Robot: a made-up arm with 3 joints. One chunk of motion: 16 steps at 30 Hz.
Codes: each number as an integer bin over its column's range. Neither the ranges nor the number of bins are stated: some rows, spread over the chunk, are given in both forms.
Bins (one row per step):
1: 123 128 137
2: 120 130 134
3: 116 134 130
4: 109 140 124
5: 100 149 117
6: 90 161 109
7: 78 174 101
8: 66 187 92
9: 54 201 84
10: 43 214 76
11: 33 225 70
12: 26 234 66
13: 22 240 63
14: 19 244 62
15: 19 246 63
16: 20 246 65
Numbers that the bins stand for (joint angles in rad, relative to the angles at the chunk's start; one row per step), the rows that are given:
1: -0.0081 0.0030 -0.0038
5: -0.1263 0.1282 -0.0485
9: -0.3626 0.4381 -0.1222
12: -0.5064 0.6348 -0.1625
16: -0.5373 0.7064 -0.1647
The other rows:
2: -0.0235 0.0149 -0.0105
3: -0.0441 0.0387 -0.0194
4: -0.0800 0.0745 -0.0328
6: -0.1776 0.1997 -0.0664
7: -0.2393 0.2772 -0.0842
8: -0.3009 0.3547 -0.1044
10: -0.4191 0.5156 -0.1401
11: -0.4705 0.5812 -0.1535
13: -0.5270 0.6706 -0.1692
14: -0.5424 0.6944 -0.1714
15: -0.5424 0.7064 -0.1692

